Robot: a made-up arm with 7 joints. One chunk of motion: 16 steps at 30 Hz.
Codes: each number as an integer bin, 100 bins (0 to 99) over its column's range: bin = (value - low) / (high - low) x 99, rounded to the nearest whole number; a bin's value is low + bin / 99 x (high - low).
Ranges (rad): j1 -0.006..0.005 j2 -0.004..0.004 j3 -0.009..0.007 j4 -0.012..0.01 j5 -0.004..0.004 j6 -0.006..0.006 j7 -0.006..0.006
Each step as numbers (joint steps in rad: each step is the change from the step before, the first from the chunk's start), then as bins.
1 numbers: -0.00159 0.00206 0.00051 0.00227 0.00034 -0.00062 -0.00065
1 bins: 40 75 59 64 54 44 44
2 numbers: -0.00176 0.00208 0.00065 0.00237 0.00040 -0.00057 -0.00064
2 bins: 38 75 60 65 54 45 44
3 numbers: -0.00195 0.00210 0.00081 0.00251 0.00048 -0.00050 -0.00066
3 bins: 36 75 61 65 55 45 44
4 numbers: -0.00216 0.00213 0.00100 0.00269 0.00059 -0.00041 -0.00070
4 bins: 35 76 62 66 57 46 44
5 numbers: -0.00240 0.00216 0.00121 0.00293 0.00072 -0.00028 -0.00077
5 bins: 32 76 63 67 58 47 43
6 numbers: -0.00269 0.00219 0.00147 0.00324 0.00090 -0.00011 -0.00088
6 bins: 30 77 65 69 61 49 42
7 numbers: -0.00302 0.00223 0.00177 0.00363 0.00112 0.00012 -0.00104
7 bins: 27 77 67 70 63 50 41
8 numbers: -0.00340 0.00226 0.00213 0.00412 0.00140 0.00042 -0.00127
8 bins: 23 77 69 73 67 53 39
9 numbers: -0.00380 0.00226 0.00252 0.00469 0.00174 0.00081 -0.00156
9 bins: 20 77 71 75 71 56 37
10 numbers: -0.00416 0.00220 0.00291 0.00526 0.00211 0.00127 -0.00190
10 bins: 17 77 74 78 76 60 34
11 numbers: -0.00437 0.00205 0.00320 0.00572 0.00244 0.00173 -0.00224
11 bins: 15 75 75 80 80 64 31
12 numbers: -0.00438 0.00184 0.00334 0.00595 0.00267 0.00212 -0.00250
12 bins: 15 72 76 81 83 67 29
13 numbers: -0.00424 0.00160 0.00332 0.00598 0.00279 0.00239 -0.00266
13 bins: 16 69 76 81 84 69 28
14 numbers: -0.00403 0.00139 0.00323 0.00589 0.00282 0.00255 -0.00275
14 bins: 18 67 76 81 84 71 27
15 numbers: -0.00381 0.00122 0.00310 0.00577 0.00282 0.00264 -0.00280
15 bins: 20 65 75 80 84 71 26
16 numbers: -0.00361 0.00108 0.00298 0.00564 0.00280 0.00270 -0.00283
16 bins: 22 63 74 79 84 72 26
